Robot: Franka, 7 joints.
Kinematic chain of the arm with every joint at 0, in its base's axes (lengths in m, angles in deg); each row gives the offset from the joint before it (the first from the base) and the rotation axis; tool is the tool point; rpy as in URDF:
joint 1: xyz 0 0 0.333 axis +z
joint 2: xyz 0 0 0 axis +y
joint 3: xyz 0 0 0.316 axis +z
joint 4: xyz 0.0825 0 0 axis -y
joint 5: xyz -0.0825 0 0.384 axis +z
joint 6: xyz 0 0 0 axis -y
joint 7: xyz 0.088 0 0 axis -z
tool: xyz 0 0 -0.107 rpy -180 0 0
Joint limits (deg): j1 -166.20..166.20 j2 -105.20..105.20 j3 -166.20..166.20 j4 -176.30..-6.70 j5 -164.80..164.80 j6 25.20..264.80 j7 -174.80..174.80
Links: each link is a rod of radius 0.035 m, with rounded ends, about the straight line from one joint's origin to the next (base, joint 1, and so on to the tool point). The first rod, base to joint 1, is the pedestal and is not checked.
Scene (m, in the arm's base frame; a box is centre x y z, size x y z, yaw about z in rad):
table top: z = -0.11
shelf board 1: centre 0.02 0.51 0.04 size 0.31 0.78 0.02 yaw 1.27
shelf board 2: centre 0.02 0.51 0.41 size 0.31 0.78 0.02 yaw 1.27
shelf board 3: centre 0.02 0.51 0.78 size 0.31 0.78 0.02 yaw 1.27
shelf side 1: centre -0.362 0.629 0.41 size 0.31 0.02 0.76 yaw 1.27
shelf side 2: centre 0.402 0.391 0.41 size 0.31 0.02 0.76 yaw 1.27
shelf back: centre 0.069 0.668 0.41 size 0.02 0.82 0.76 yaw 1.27
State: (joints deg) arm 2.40 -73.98 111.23 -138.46 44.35 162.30 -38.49
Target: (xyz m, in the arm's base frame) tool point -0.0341 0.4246 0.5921
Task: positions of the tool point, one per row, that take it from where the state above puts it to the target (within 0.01 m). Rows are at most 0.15 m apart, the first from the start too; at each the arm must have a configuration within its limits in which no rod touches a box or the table.
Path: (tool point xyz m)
1: -0.1679 0.4049 0.1358
2: -0.2388 0.2930 0.0939
3: -0.2712 0.1628 0.0681
4: -0.2564 0.0334 0.0604
5: -0.1974 -0.0726 0.0704
6: -0.2302 0.0464 0.0850
7: -0.2323 0.1605 0.1338
8: -0.2105 0.2504 0.2125
9: -0.1755 0.3030 0.3110
10: -0.1392 0.3129 0.4160
11: -0.1113 0.2826 0.5136
12: -0.0974 0.2204 0.5921
13: -0.0830 0.3289 0.5927
14: -0.0341 0.4246 0.5921

